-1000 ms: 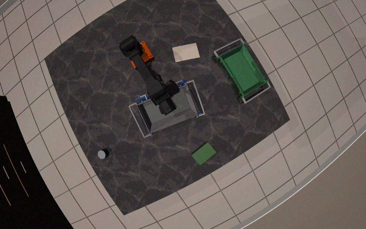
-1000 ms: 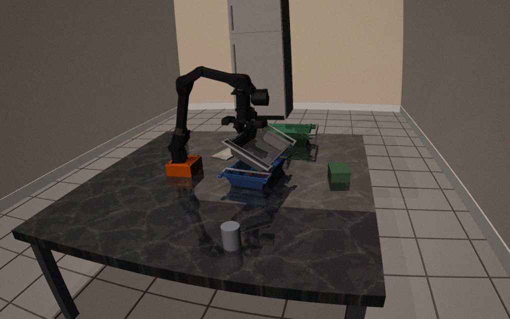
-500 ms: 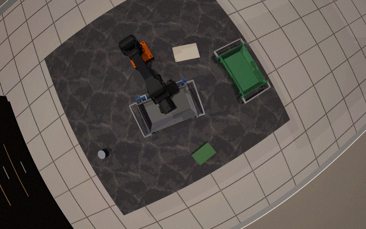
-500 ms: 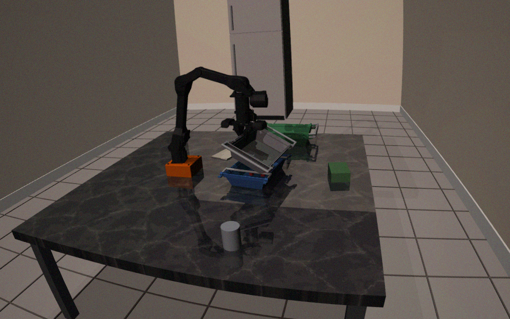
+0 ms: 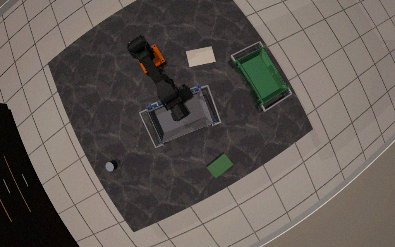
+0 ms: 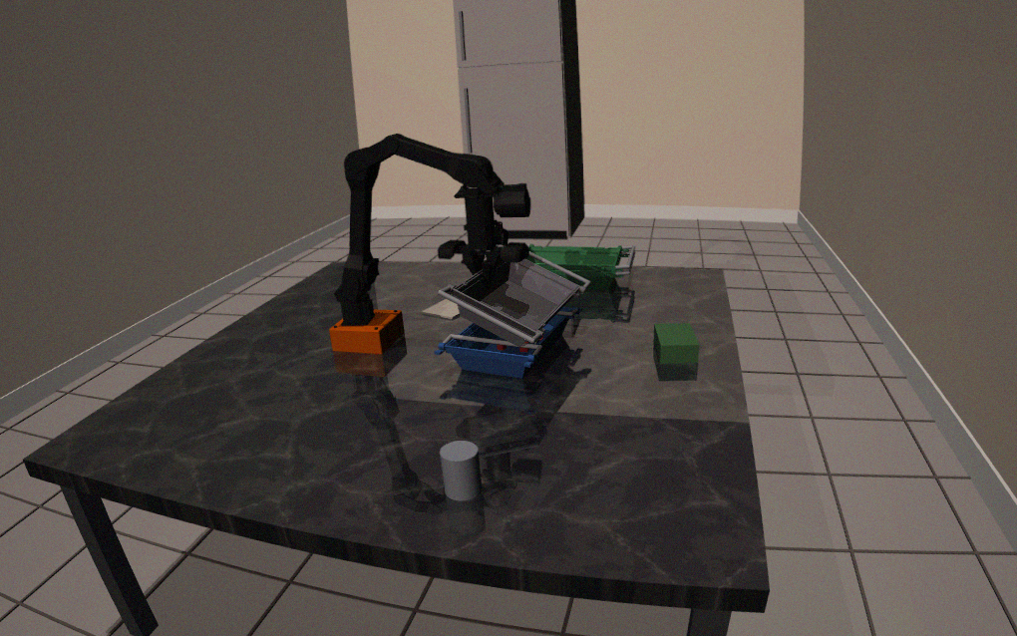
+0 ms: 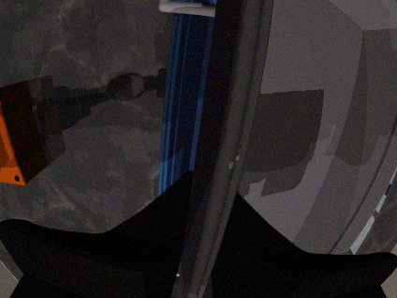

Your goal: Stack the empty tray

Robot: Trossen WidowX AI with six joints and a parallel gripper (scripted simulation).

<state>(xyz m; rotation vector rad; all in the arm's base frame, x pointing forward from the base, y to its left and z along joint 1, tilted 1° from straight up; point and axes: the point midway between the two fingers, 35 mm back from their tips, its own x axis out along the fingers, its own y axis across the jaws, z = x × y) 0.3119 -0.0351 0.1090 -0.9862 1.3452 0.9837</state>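
My gripper tip is 80 mm short of the grey tray and 20 mm to the left of it. From my gripper tip the other things lie so: green block 400 mm ahead, 110 mm below, 30 mm to the right; then grey cylinder 520 mm to the right, 100 mm below, 30 mm ahead; then beige sheet 270 mm to the left, 130 mm below, 130 mm behind.
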